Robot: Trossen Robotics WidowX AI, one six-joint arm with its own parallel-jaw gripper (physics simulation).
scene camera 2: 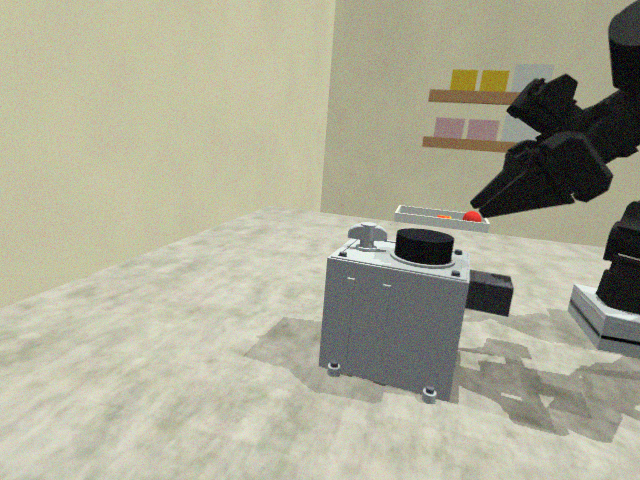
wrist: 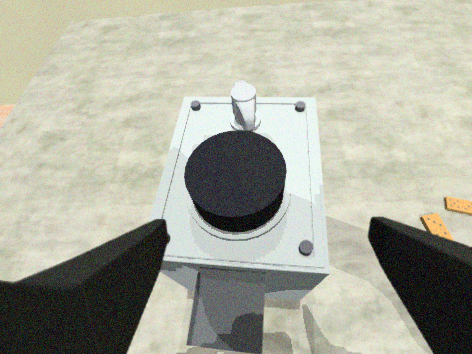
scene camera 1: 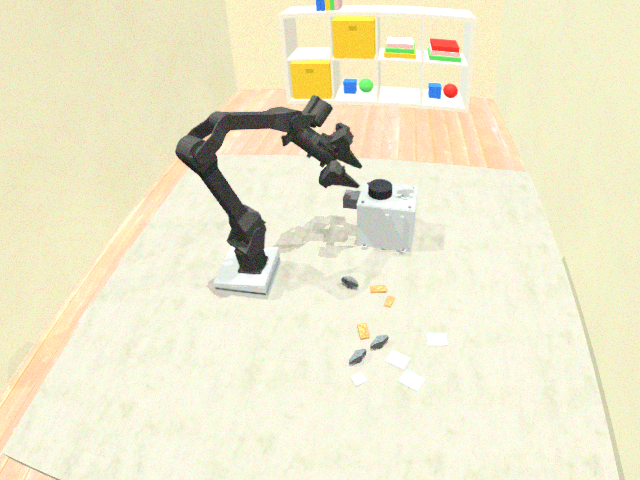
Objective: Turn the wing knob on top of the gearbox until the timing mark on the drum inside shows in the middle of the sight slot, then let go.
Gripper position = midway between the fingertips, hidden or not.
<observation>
The gripper (scene camera 2: 475, 209) is open, holding nothing. Also in view: a gearbox (scene camera 1: 384, 220).
The gripper also shows in the wrist view (wrist: 267, 228) and in scene camera 1 (scene camera 1: 360, 177). The gearbox is seen too in the wrist view (wrist: 245, 213).
</observation>
